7 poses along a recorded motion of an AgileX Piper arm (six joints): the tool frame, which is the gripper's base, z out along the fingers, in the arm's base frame.
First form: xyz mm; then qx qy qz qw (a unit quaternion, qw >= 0).
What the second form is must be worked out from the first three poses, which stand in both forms.
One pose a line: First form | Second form
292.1 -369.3 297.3 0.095 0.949 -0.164 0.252 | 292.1 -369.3 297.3 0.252 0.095 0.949 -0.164
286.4 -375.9 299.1 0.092 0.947 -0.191 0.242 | 286.4 -375.9 299.1 0.242 0.092 0.947 -0.191
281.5 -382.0 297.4 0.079 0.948 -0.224 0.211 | 281.5 -382.0 297.4 0.211 0.079 0.948 -0.224
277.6 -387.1 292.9 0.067 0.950 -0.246 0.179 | 277.6 -387.1 292.9 0.179 0.067 0.950 -0.246
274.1 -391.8 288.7 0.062 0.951 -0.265 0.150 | 274.1 -391.8 288.7 0.150 0.062 0.951 -0.265
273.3 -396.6 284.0 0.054 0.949 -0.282 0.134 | 273.3 -396.6 284.0 0.134 0.054 0.949 -0.282
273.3 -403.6 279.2 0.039 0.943 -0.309 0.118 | 273.3 -403.6 279.2 0.118 0.039 0.943 -0.309
